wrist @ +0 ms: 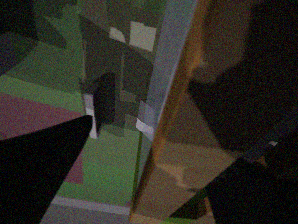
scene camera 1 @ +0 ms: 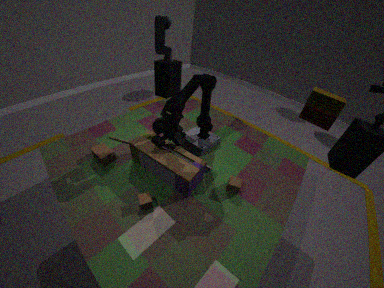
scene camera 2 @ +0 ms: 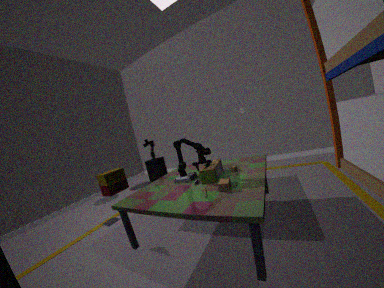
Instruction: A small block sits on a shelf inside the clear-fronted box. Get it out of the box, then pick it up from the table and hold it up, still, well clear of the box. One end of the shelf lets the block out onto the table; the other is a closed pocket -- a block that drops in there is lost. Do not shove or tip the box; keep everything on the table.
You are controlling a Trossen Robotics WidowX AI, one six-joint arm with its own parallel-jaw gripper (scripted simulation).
Observation:
In view: my gripper (wrist: 145, 129) and a clear-fronted box (scene camera 1: 181, 170).

